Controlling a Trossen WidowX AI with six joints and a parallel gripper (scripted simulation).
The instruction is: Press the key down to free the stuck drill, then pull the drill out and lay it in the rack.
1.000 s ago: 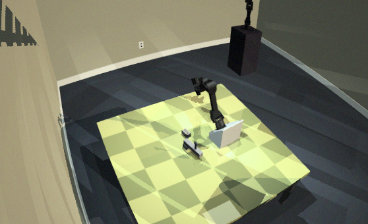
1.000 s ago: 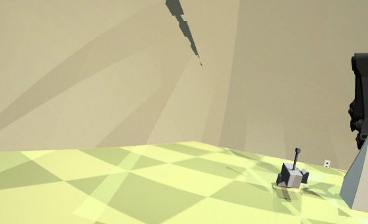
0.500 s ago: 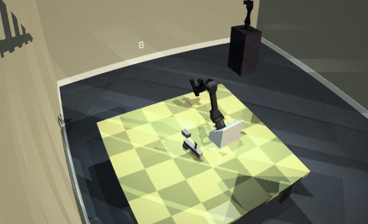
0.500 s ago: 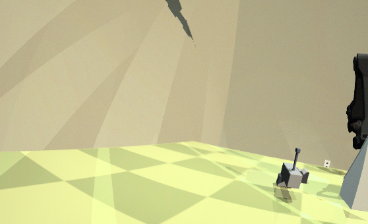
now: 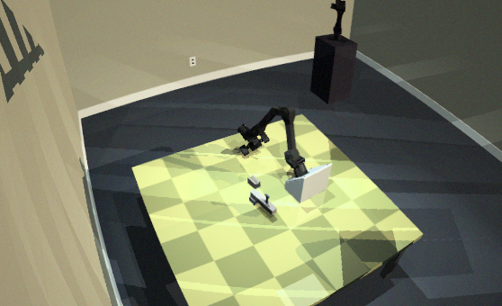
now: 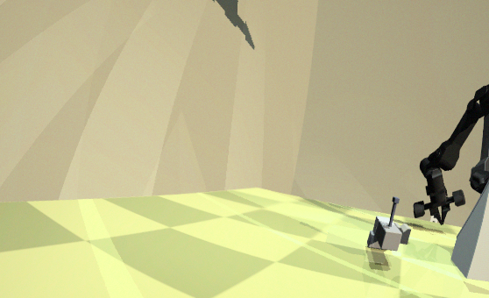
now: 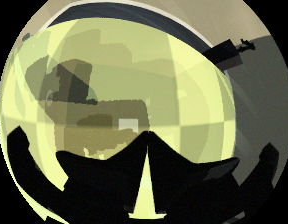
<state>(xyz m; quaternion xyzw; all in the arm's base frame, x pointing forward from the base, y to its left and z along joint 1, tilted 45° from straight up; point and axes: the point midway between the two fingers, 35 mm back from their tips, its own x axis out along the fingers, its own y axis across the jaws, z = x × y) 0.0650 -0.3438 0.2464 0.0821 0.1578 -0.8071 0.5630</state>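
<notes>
Now: the dark key 20 cm ahead of my gripper tip, 47 cm to the left of it and 7 cm above it. Also, from my gripper tip: grey block (21 cm ahead, 43 cm to the left, 2 cm above).
</notes>
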